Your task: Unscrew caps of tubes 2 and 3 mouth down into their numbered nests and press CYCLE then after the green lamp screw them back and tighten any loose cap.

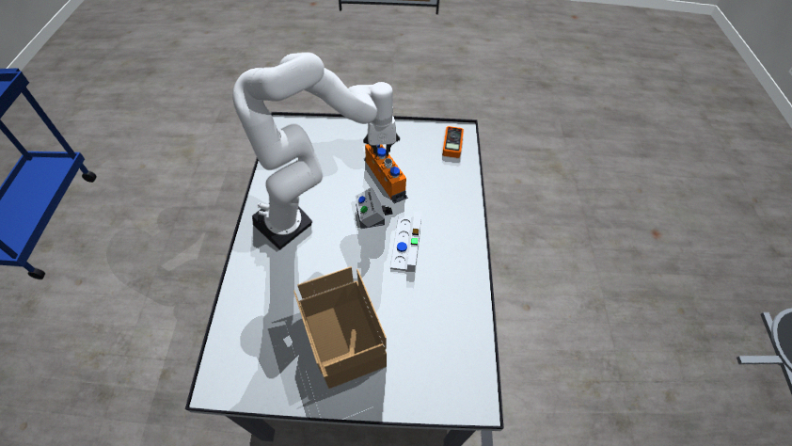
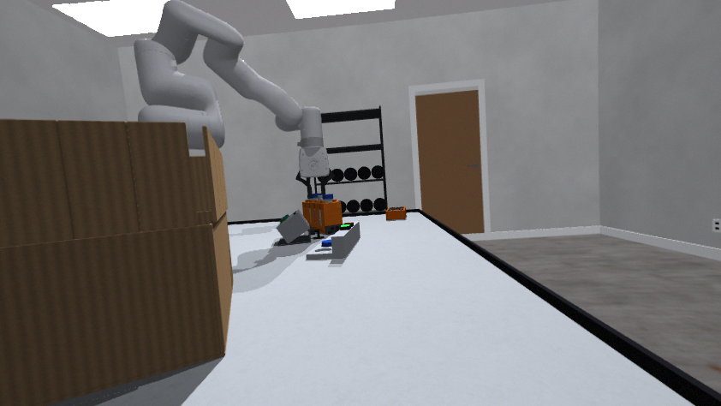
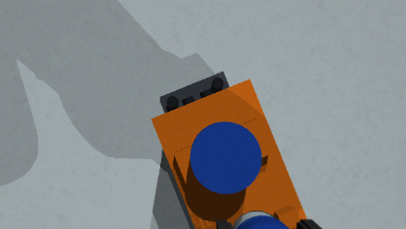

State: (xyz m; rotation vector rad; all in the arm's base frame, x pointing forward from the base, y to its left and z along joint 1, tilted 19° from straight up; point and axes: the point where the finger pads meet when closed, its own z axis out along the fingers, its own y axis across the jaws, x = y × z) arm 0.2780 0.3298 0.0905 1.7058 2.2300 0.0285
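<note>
The blue cap lies 10 mm below my hand. Also, from my hand: green key: 230 mm to the right, 60 mm below, 30 mm behind; blue key: 190 mm to the right, 60 mm below, 50 mm behind; grey key housing: 210 mm to the right, 80 mm below, 20 mm behind.
</note>
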